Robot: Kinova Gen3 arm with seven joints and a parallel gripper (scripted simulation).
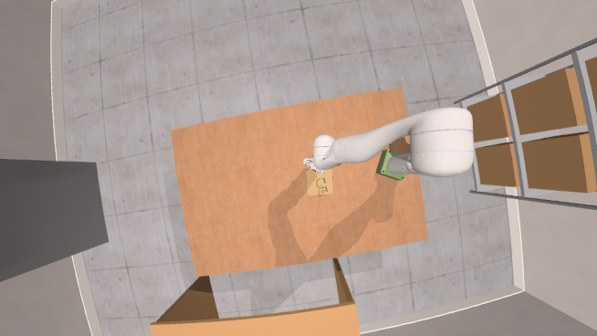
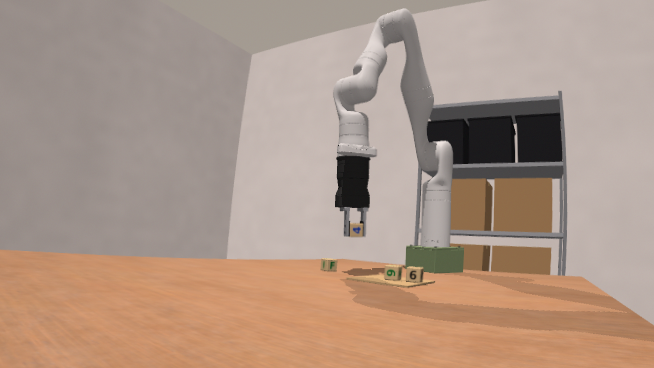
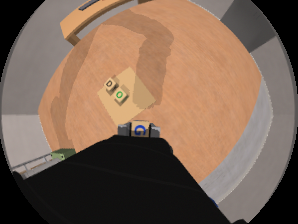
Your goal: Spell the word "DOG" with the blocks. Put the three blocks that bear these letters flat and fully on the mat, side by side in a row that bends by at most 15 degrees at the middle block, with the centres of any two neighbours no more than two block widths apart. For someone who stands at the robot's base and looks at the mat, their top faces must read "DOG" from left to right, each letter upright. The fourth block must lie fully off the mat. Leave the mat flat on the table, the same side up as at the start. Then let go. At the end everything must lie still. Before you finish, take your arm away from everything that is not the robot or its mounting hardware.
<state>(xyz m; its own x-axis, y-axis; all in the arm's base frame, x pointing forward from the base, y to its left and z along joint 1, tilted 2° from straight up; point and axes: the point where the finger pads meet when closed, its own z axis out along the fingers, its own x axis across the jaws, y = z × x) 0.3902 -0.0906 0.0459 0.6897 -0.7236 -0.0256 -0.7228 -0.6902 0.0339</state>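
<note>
The wooden block lies 10 cm to the left of my hand and 9 cm below it. Also, from my hand: green-lettered block (9 cm to the right, 9 cm below, 5 cm behind); tan mat (11 cm below, 10 cm to the left, 1 cm ahead); blue-lettered block (right at my hand).
</note>
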